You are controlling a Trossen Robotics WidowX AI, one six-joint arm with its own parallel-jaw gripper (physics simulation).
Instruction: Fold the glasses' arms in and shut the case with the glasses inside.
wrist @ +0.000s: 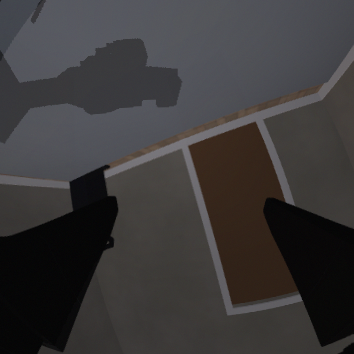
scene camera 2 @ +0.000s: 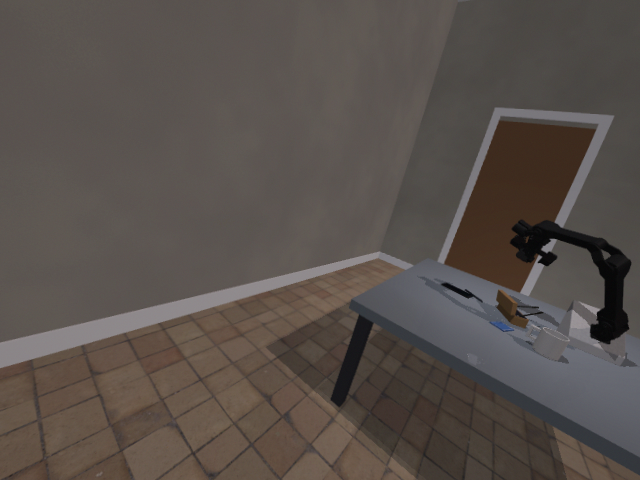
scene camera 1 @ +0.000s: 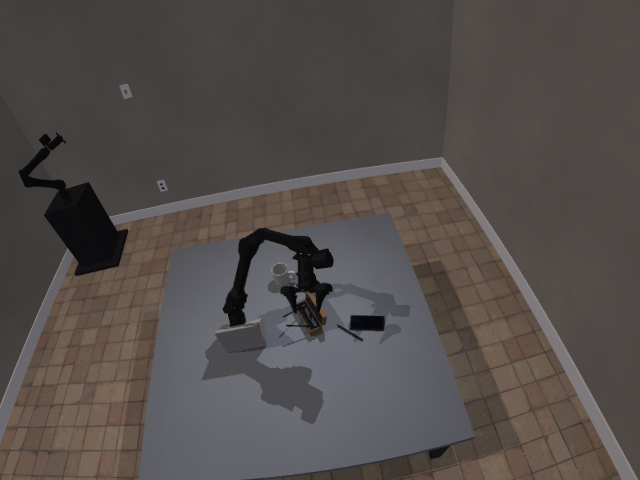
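Pixels of known places: gripper, fingertip midpoint: (wrist: pixel 191 204) (scene camera 1: pixel 306 313); arm's base, origin of the base link: (scene camera 2: pixel 600 334) (scene camera 1: pixel 237 324).
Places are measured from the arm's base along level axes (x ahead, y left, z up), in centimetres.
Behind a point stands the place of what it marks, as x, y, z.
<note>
The orange-brown glasses case (scene camera 1: pixel 314 331) @(32.0, -8.2, -5.6) (scene camera 2: pixel 519 321) @(28.6, 8.0, -6.1) lies on the table with its lid (scene camera 1: pixel 323 318) @(36.9, -6.5, 0.2) (scene camera 2: pixel 506 303) @(35.0, 4.0, -1.6) standing open. The dark glasses (scene camera 1: pixel 300 326) @(26.7, -6.1, -2.6) (scene camera 2: pixel 528 307) @(24.5, -5.6, -1.8) are in the case, and their two thin arms stick out over the side opposite the lid, unfolded. The lens part is hard to make out. My gripper (scene camera 1: pixel 307 311) @(30.8, -16.1, 20.6) (scene camera 2: pixel 536 255) @(30.8, -16.1, 20.6) (wrist: pixel 191 204) @(30.8, -16.1, 20.6) is open with nothing between its fingers. It overlaps the case in scene camera 1, and scene camera 2 shows it well above the table. The case does not show in the wrist view.
A white mug (scene camera 1: pixel 279 274) @(21.2, 29.8, -7.1) (scene camera 2: pixel 551 345) @(23.1, 30.6, -3.3) and a blue card (scene camera 2: pixel 501 326) @(36.1, 19.3, -7.9) are near the case. A black phone (scene camera 1: pixel 367 322) @(55.5, -8.8, -7.6) (scene camera 2: pixel 455 289) @(56.1, -8.1, -7.8) and a dark pen (scene camera 1: pixel 349 332) @(46.6, -11.5, -7.7) lie beyond its lid side. A pale angular block (scene camera 1: pixel 241 337) @(1.6, -8.6, 2.0) is at my arm's base.
</note>
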